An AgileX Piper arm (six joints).
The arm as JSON. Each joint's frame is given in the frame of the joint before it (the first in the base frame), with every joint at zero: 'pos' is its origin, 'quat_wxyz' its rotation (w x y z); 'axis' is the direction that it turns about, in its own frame. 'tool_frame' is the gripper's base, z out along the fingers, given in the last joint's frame.
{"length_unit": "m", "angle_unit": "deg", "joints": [
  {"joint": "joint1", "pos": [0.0, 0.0, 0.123], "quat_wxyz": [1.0, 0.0, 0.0, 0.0], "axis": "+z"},
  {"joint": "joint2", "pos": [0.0, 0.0, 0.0], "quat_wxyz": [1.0, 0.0, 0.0, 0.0], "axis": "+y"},
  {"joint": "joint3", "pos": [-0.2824, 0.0, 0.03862], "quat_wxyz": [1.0, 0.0, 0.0, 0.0], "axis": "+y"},
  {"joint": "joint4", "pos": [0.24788, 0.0, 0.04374], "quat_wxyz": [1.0, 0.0, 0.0, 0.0], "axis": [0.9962, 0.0, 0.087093]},
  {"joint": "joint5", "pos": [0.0, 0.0, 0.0], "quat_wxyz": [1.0, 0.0, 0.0, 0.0], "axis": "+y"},
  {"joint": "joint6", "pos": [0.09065, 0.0, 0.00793], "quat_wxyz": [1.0, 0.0, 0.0, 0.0], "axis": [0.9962, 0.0, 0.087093]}
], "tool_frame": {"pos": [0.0, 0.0, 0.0], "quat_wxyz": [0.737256, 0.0, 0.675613, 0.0]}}
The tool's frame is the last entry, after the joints.
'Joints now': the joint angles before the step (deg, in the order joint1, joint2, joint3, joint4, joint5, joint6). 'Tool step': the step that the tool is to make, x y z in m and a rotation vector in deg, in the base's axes. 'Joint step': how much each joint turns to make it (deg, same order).
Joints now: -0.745 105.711 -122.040 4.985 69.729 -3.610
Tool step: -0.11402 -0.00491 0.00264 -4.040 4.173 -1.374
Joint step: 0.000 -24.064 28.189 -4.297 -0.001 -0.057
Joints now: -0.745 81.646 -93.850 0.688 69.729 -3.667
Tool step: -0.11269 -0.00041 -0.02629 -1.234 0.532 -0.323
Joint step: 0.002 -23.318 23.661 -1.262 0.173 -0.056
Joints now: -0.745 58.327 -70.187 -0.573 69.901 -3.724
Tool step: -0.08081 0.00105 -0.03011 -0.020 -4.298 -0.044
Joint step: -0.002 -18.964 14.667 0.001 -0.001 0.055
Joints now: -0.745 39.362 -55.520 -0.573 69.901 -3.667
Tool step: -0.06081 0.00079 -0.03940 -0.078 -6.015 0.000
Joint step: 0.002 -17.818 11.746 -0.001 0.057 0.001
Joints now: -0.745 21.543 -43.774 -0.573 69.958 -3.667
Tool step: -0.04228 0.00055 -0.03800 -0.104 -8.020 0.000
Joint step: 0.000 -16.501 8.479 0.000 0.002 0.000
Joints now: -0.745 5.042 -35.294 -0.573 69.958 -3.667
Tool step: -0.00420 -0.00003 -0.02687 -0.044 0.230 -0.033
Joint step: -0.001 -5.272 5.501 -0.057 0.000 -0.001
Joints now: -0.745 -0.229 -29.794 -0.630 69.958 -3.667
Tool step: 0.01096 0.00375 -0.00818 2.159 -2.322 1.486
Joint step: 0.001 0.000 3.267 2.692 -5.558 -0.113
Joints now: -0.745 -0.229 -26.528 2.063 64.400 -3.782
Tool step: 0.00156 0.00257 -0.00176 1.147 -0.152 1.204
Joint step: 0.000 0.000 0.574 1.834 -0.688 -0.515
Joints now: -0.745 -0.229 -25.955 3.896 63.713 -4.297
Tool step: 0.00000 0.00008 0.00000 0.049 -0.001 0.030
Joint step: 0.001 -0.001 0.001 0.056 -0.001 0.001
